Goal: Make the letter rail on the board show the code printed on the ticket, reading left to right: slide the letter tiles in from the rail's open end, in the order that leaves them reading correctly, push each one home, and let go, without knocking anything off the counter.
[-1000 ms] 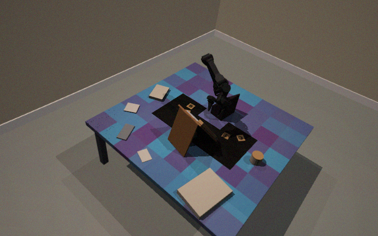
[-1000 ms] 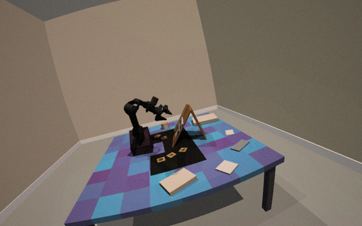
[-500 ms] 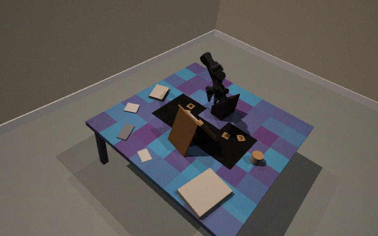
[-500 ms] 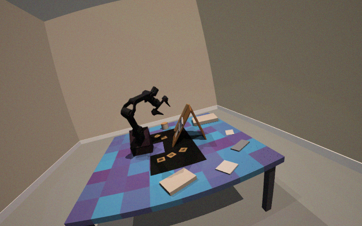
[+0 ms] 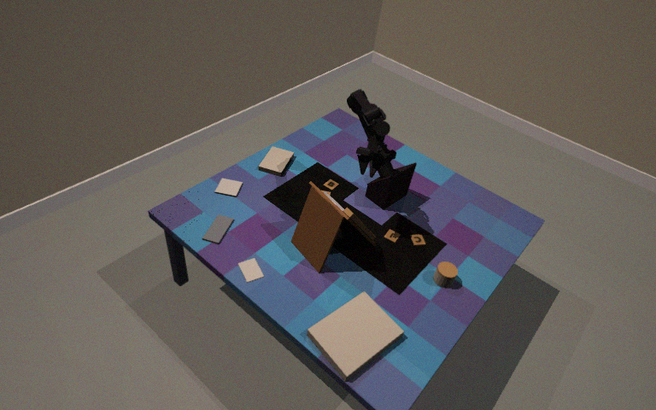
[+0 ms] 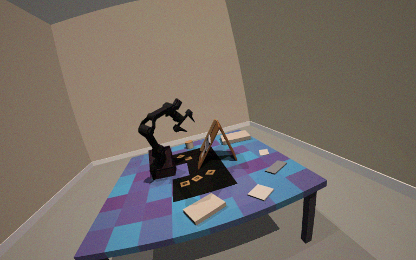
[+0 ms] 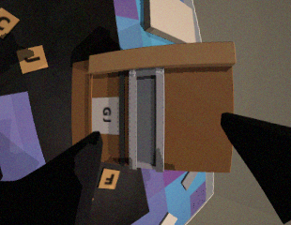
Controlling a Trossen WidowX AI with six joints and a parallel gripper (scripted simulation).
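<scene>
My gripper tip is now 2 cm past the tan letter tile, 24 cm to the left of it and 30 cm above it. From my gripper tip the other things lie so: large cream slab (36 cm ahead, 40 cm to the left, 29 cm below); then ticket (5 cm ahead, 22 cm below); then black mat (6 cm behind, 5 cm to the right, 30 cm below).
</scene>
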